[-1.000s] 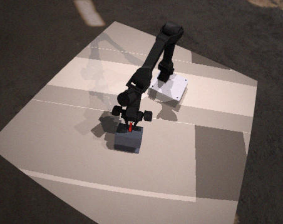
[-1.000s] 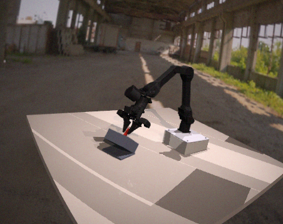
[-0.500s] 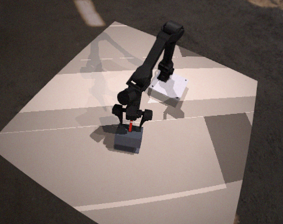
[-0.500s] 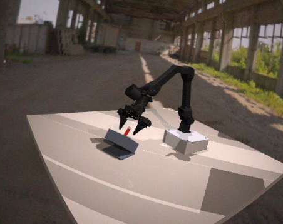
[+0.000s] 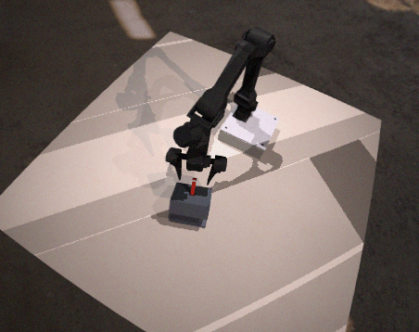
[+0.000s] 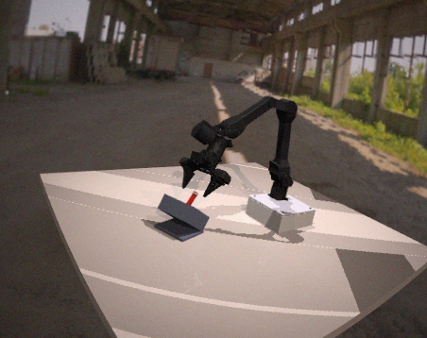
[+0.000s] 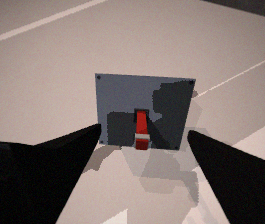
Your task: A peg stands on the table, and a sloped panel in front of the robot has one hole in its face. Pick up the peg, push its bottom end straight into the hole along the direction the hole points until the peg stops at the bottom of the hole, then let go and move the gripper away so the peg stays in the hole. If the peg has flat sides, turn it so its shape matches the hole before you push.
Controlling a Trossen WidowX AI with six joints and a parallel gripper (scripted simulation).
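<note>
The red peg lies 20 mm below my gripper tip. From my gripper tip the other things lie so: sloped grey panel (40 mm ahead, 20 mm to the left, 60 mm below).
</note>
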